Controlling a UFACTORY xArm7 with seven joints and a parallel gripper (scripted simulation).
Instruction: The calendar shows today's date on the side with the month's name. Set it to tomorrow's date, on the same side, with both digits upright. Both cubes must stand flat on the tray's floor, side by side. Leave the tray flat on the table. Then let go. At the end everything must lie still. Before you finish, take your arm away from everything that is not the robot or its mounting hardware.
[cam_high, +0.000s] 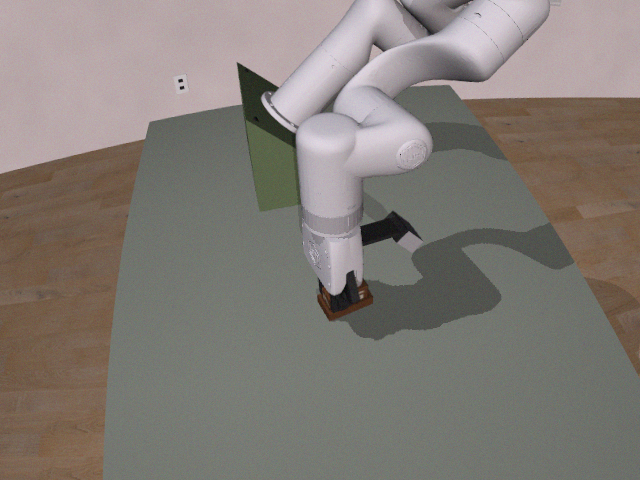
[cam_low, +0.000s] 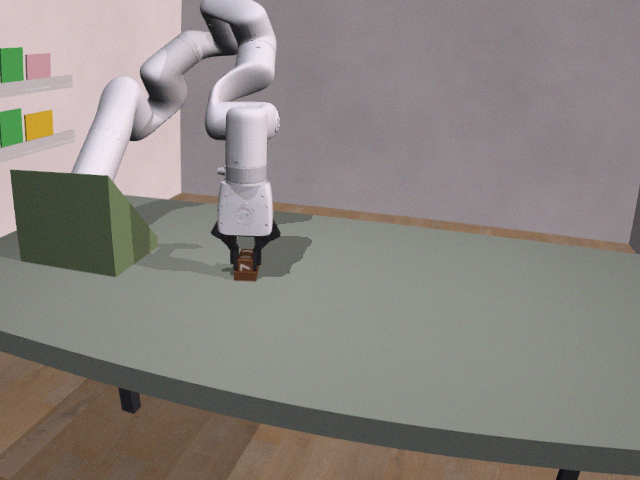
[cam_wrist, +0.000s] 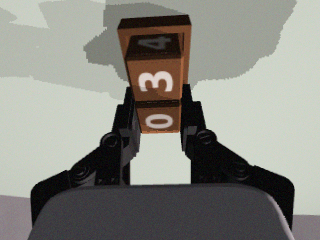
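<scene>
The brown cube lies 1 cm below my hand. The rest, counted from my hand: tray 3 cm below, 2 cm to the left, 1 cm behind.
</scene>
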